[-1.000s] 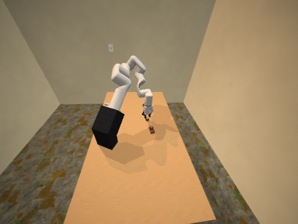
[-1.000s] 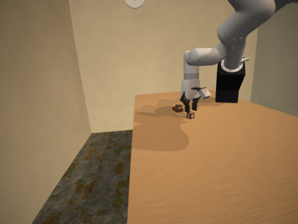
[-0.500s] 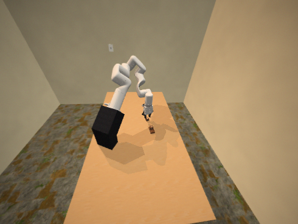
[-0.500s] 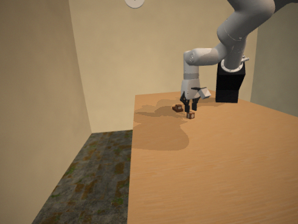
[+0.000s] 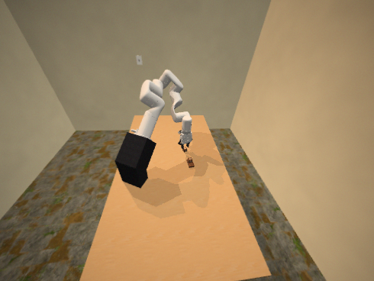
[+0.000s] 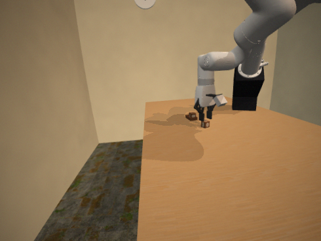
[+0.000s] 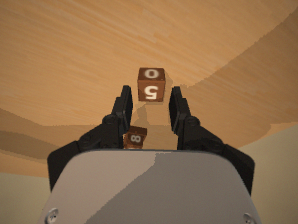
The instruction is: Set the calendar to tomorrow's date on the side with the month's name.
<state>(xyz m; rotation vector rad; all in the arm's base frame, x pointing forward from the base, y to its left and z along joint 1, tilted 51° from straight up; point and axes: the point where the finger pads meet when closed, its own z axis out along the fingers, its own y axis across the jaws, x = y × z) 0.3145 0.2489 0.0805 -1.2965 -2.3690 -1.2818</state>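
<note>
Now: hand 40 mm above the brown digit cube.
</note>
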